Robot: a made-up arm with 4 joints.
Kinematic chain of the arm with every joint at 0, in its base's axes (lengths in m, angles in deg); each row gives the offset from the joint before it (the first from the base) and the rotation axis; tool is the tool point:
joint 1: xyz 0 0 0.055 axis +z
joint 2: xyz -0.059 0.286 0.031 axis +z
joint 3: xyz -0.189 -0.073 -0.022 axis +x
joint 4: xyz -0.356 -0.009 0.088 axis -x
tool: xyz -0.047 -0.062 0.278
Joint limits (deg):
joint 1: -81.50..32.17
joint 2: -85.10..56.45
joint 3: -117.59..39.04
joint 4: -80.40..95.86
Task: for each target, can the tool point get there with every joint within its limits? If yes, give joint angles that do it. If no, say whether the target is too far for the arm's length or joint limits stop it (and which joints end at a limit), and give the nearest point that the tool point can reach.
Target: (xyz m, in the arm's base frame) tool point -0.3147 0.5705 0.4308
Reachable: yes | joints -48.69 8.08 11.69 31.61
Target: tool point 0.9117 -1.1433 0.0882
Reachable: no: too far | nearest point 0.2034 -0.3913 0.1158 | short by 1.033 m
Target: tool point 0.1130 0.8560 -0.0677
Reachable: yes | joints -54.46 -4.07 -89.54 42.80
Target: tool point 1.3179 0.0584 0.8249
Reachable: no: too far | nearest point 0.8698 0.1550 0.4021 | short by 0.624 m
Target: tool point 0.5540 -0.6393 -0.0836
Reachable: no: joint limits stop it (at a limit: joint 1, joint 2, joint 3) | nearest point 0.1895 -0.3909 0.0379 | short by 0.458 m
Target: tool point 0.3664 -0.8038 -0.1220
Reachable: no: joint limits stop it (at a limit: joint 1, joint 3) | nearest point 0.1447 -0.4082 0.0010 | short by 0.470 m
